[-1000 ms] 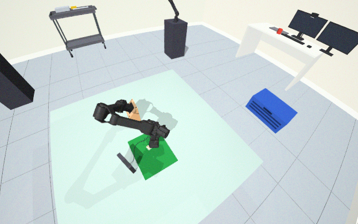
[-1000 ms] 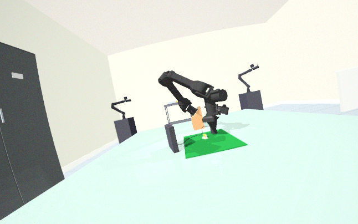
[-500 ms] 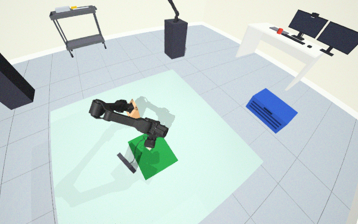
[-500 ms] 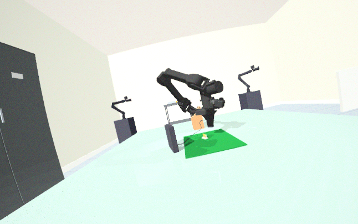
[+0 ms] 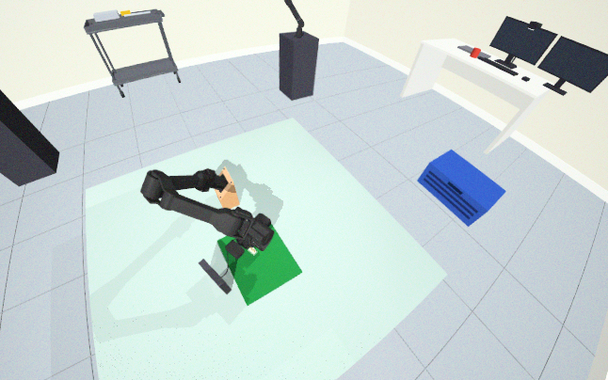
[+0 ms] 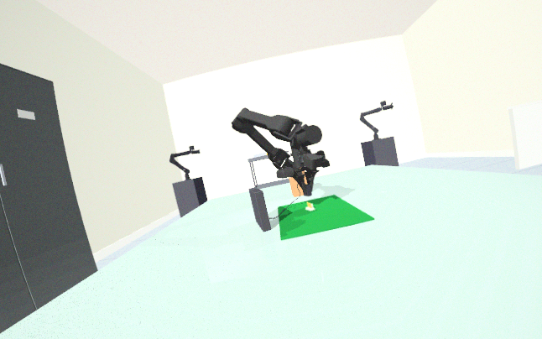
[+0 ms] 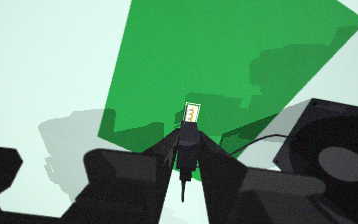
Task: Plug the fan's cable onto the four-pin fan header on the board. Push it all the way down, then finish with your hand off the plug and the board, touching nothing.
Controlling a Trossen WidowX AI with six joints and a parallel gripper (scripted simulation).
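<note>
The green board is 8 cm below my gripper tip and 3 cm ahead of it. From my gripper tip the other things lie so: dark plug (1 cm behind, 1 cm above); black fan (16 cm to the right, 5 cm ahead).
</note>
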